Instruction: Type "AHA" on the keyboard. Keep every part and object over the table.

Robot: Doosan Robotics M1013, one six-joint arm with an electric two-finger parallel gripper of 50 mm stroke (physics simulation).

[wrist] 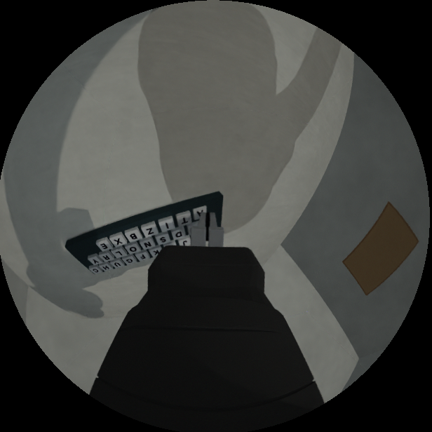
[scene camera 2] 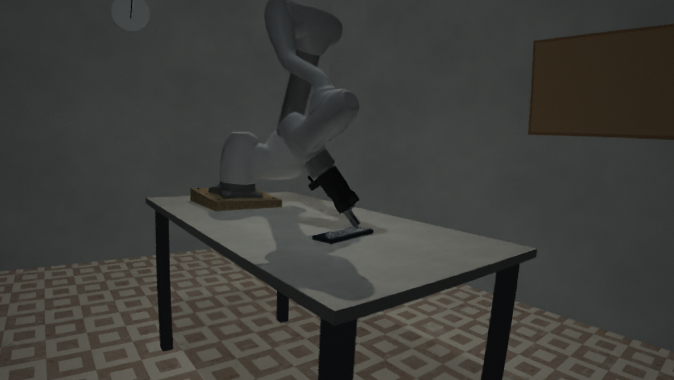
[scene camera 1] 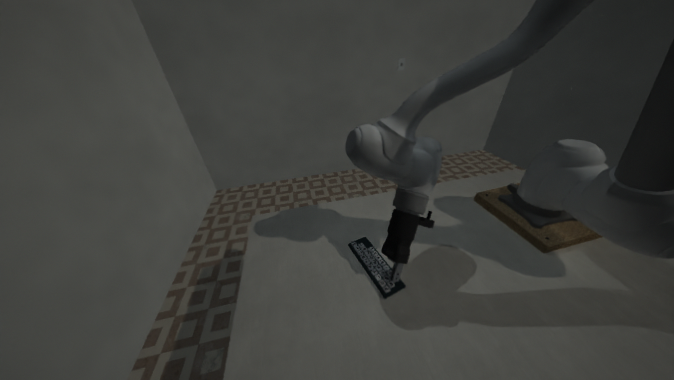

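Seen in the pictures: gripper, fingertip midpoint: (scene camera 2: 357,225) (scene camera 1: 393,280); arm's base, origin of the base link: (scene camera 2: 236,194) (scene camera 1: 535,208).
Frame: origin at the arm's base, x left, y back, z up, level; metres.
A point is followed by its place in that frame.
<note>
The dark keyboard (scene camera 1: 372,267) @[x 0.123, y -0.694, z -0.026 m] (scene camera 2: 330,236) @[x 0.018, y -0.733, z -0.025 m] (wrist: 134,235) lies flat on the table, with white lettered keys in rows. In the wrist view the A key (wrist: 199,210) is at the right end of the row farthest from the gripper body, and the H key (wrist: 105,267) is near the left end of the nearest row. My gripper (scene camera 1: 395,281) @[x 0.178, y -0.646, z -0.021 m] (scene camera 2: 356,226) @[x 0.178, y -0.646, z -0.021 m] (wrist: 207,220) is shut and empty, tilted, with its fingertips at the A key's end of the keyboard. The tips partly cover the A key; whether they touch it, I cannot tell. The fingers and gripper body hide some neighbouring keys.
The keyboard lies on the pale table (scene camera 1: 300,320) @[x 0.232, y -0.920, z -0.043 m] (scene camera 2: 440,260) @[x 0.178, y -1.006, z -0.043 m], away from its edges. The arm's base stands on a wooden board (scene camera 1: 550,241) @[x 0.147, y -0.094, z -0.009 m] (scene camera 2: 240,204) @[x -0.032, y -0.135, z -0.022 m] at the table's far end. Arm shadows cross the table. A brown wall panel (scene camera 2: 600,85) (wrist: 381,250) hangs beyond the table.
</note>
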